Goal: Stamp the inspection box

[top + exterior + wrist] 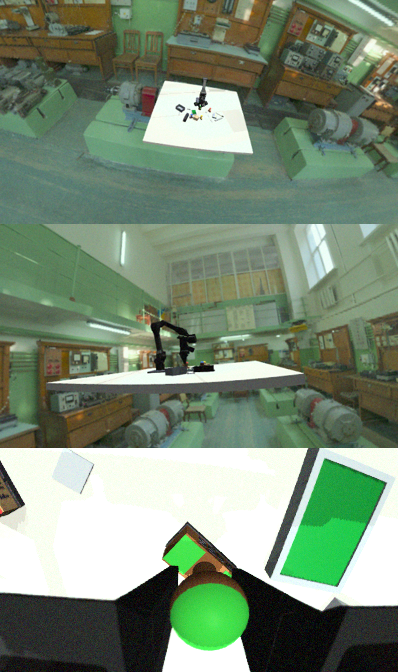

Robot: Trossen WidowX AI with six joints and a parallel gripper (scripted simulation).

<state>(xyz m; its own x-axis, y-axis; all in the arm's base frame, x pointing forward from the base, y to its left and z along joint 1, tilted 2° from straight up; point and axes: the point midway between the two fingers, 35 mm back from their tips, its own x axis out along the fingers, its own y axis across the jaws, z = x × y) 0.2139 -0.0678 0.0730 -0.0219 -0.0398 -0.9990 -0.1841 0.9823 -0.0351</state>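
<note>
My gripper tip is 80 mm to the left of the green ink pad, 50 mm above it and 30 mm short of it. The rest, counted from my gripper tip: green stamp: right at my gripper tip; red stamp: 150 mm to the left, 40 mm below, 10 mm ahead; cream card: 110 mm ahead, 80 mm to the left, 60 mm below.
</note>
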